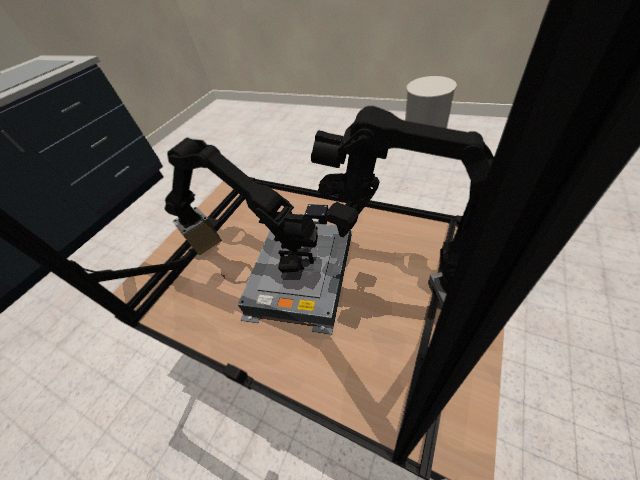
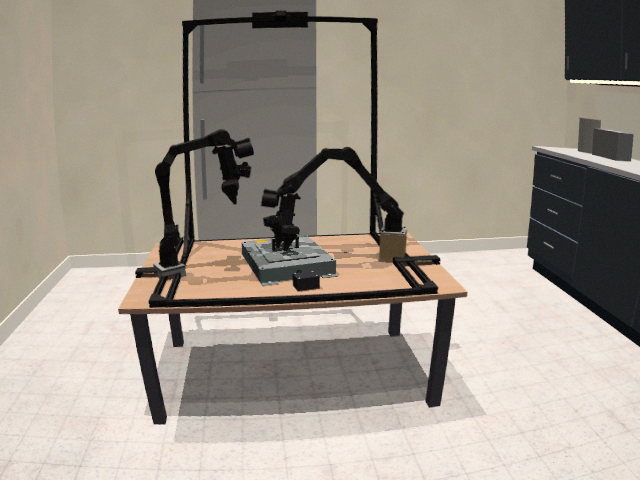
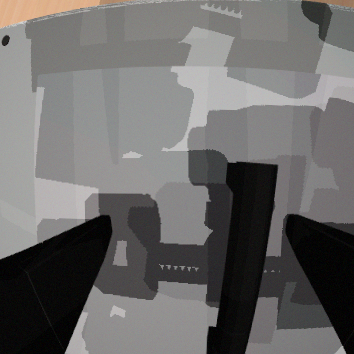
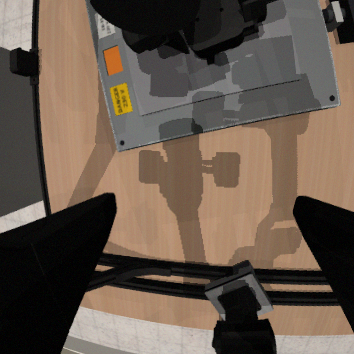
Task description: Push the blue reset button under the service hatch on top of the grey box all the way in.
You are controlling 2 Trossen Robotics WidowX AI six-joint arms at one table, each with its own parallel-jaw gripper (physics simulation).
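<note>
The grey box [image 1: 320,311] [image 2: 294,271] [image 3: 12,100] [image 4: 150,134] lies on the table. Its hatch [image 1: 273,284] [image 2: 266,253] [image 3: 65,125] [image 4: 270,60], a grey panel on top, looks flat and lowered. The blue button does not show. My left gripper [image 1: 302,260] [image 2: 285,245] [image 3: 199,223] is open, pointing down low over the hatch. A black bar [image 3: 247,240] stands between its spread fingers, nearer the right-hand one; whether it touches the panel I cannot tell. My right gripper [image 1: 345,223] [image 2: 233,198] [image 4: 206,203] is open and empty, high beside the box.
A small black block [image 1: 316,210] [image 2: 306,280] sits close to one end of the grey box. A tan block [image 1: 202,237] [image 2: 392,245] stands under the left arm's base. Black frame rails [image 1: 310,405] [image 2: 289,298] run along the table edges, with tall posts rising from them.
</note>
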